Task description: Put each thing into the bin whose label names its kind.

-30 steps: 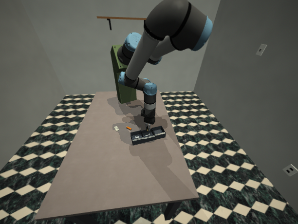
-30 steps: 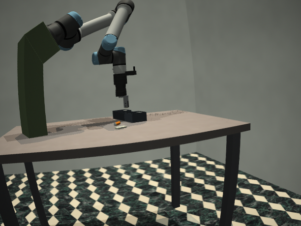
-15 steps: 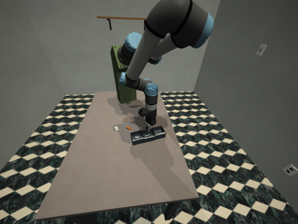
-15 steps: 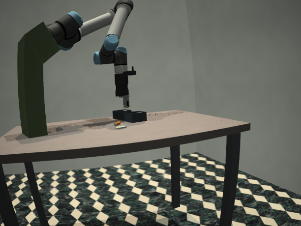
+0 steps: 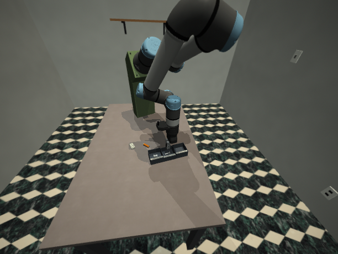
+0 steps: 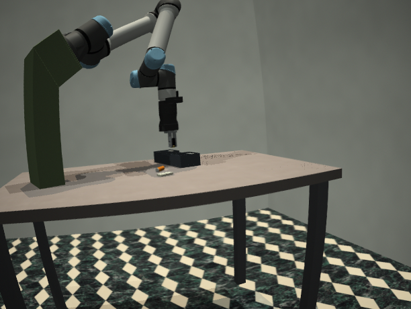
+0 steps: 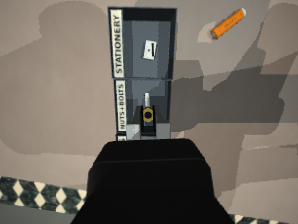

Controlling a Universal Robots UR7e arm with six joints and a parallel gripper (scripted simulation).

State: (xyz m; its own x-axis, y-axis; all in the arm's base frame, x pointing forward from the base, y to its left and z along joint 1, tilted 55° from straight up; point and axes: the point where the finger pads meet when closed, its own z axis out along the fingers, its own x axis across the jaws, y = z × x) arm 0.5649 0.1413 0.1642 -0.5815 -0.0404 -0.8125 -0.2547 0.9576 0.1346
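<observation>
The dark three-compartment bin row is 60 mm below my hand and 10 mm ahead of it. From my hand the other things lie so: orange battery (160 mm to the right, 80 mm below, 70 mm behind); then grey bolt (70 mm below); then brass nut (20 mm below).
</observation>
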